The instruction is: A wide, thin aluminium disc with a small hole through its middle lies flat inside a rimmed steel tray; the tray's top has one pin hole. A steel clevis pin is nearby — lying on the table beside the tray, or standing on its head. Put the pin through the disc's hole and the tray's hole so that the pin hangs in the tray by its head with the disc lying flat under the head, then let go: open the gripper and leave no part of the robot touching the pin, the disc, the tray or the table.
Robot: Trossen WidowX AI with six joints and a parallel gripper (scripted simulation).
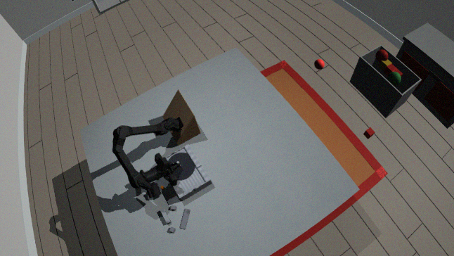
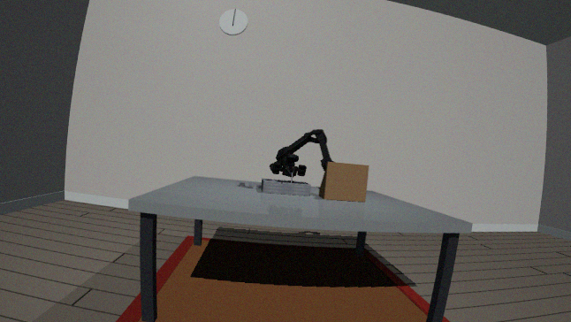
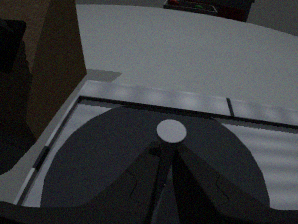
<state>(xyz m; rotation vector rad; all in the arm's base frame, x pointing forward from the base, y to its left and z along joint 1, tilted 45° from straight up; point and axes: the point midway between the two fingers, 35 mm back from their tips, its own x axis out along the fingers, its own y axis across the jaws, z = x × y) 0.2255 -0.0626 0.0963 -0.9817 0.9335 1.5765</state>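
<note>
The steel clevis pin lies 10 mm below my gripper tip. From my gripper tip the other things lie so: dark aluminium disc 30 mm below; rimmed steel tray 30 mm ahead, 50 mm below.
</note>
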